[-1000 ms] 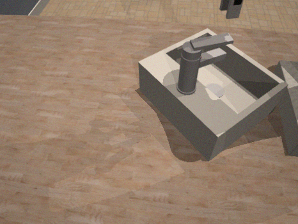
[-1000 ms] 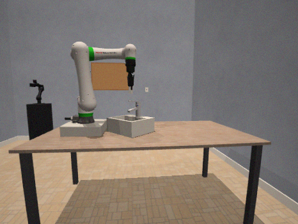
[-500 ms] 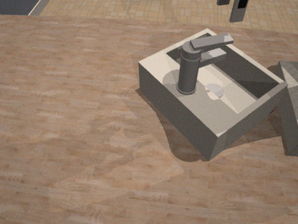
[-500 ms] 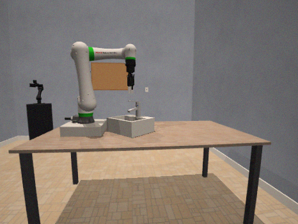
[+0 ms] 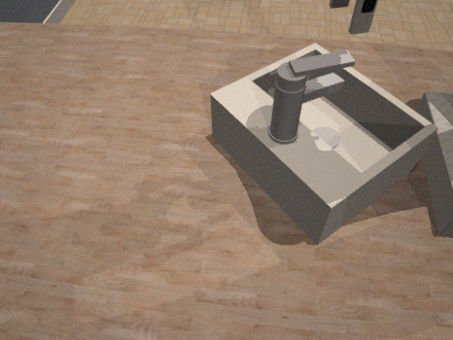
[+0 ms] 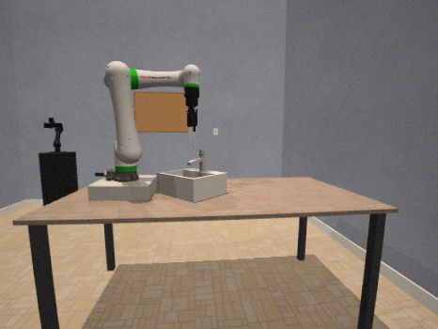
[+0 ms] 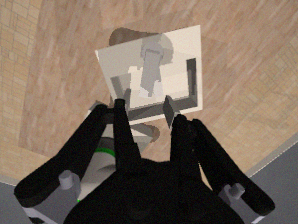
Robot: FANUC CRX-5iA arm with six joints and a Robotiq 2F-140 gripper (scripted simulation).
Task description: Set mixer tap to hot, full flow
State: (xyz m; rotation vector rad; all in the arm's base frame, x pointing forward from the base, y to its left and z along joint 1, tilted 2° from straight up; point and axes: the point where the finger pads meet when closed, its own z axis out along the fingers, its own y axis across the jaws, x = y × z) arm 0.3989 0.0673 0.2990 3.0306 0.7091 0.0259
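The flat lever is 20 mm ahead of my hand, 10 mm to the left of it and 100 mm below it. Also, from my hand: sink basin 10 mm behind, 60 mm to the right, 340 mm below; grey mixer tap 50 mm ahead, 20 mm to the left, 150 mm below.
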